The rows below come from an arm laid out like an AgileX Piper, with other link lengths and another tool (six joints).
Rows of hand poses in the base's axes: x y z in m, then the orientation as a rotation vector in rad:
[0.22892, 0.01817, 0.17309, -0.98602, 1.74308, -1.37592]
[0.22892, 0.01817, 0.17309, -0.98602, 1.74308, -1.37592]
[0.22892, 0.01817, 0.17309, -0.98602, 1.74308, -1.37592]
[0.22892, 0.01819, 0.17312, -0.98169, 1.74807, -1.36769]
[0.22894, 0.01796, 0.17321, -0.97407, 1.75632, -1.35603]
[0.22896, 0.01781, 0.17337, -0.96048, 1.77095, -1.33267]
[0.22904, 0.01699, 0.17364, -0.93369, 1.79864, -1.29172]
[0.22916, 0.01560, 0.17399, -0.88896, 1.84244, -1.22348]
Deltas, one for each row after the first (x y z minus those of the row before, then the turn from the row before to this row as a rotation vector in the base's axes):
[0.00000, 0.00000, 0.00000, 0.00000, 0.00000, 0.00000]
[0.00000, 0.00000, 0.00000, 0.00000, 0.00000, 0.00000]
[0.00000, 0.00002, 0.00003, 0.00832, 0.00051, -0.00033]
[0.00002, -0.00023, 0.00009, 0.01258, 0.00061, -0.00173]
[0.00002, -0.00015, 0.00016, 0.02417, 0.00119, -0.00189]
[0.00008, -0.00082, 0.00027, 0.04380, 0.00218, -0.00603]
[0.00012, -0.00139, 0.00035, 0.07231, 0.00359, -0.00996]

